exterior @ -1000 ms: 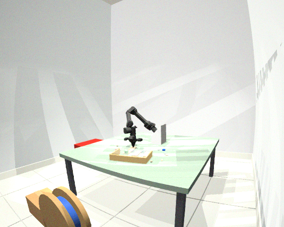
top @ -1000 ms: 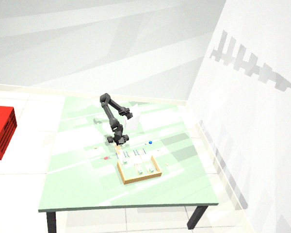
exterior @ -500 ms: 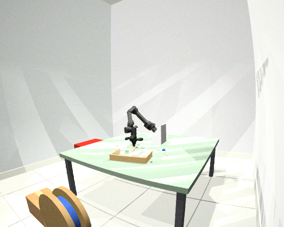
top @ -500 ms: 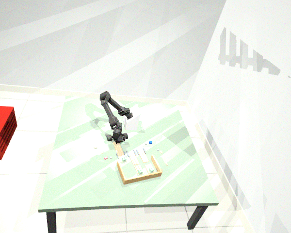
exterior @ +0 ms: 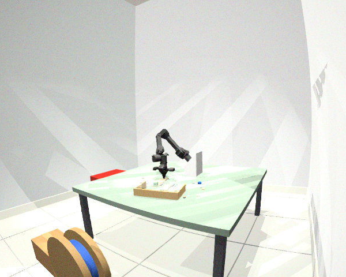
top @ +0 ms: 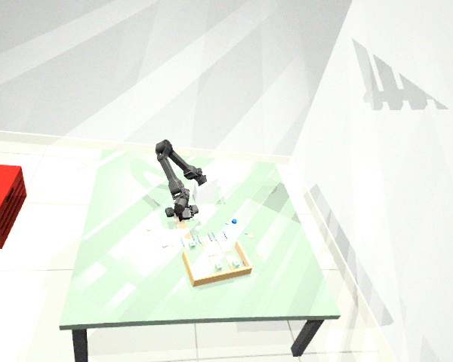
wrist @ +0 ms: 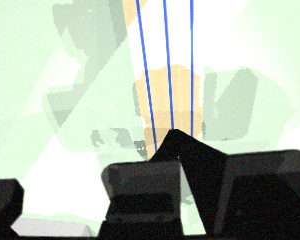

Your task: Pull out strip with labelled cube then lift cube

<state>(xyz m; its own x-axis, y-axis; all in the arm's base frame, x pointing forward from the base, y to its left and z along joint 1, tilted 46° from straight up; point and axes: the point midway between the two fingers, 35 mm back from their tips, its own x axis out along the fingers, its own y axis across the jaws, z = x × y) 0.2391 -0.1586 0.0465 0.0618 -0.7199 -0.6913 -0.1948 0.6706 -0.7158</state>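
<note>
The pink block is 18 cm ahead of my gripper tip and 10 cm to the right of it. Also, from my gripper tip: blue piece (33 cm to the left).
</note>
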